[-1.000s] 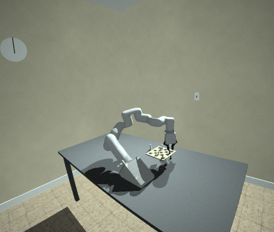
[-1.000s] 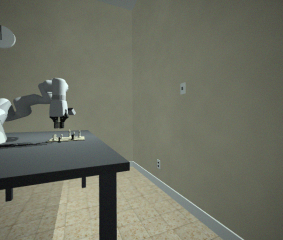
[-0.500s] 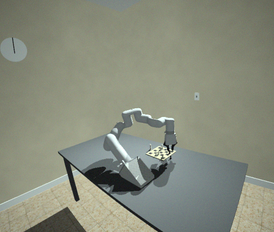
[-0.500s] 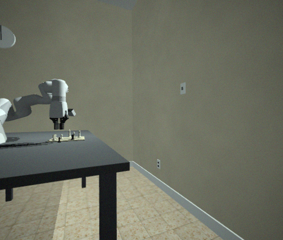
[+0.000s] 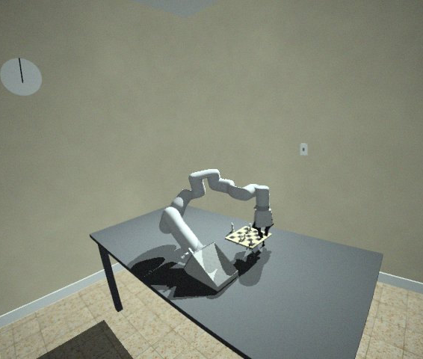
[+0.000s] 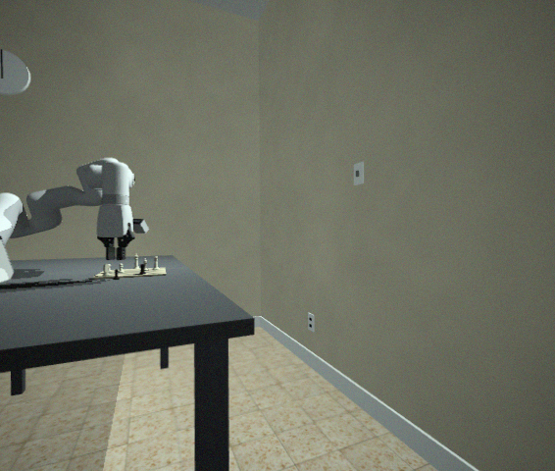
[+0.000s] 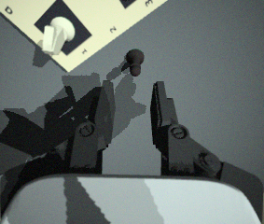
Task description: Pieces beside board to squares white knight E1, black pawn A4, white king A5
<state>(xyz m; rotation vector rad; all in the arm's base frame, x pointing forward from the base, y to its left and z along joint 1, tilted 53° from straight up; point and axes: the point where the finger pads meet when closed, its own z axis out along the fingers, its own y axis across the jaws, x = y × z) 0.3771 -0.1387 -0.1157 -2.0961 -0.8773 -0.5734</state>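
The black pawn is 7 cm below my hand. From my hand the other things lie so: white king (27 cm to the left, 7 cm ahead, 5 cm below); white knight (7 cm to the left, 6 cm below, 3 cm behind); chessboard (13 cm to the left, 8 cm below, 5 cm ahead).
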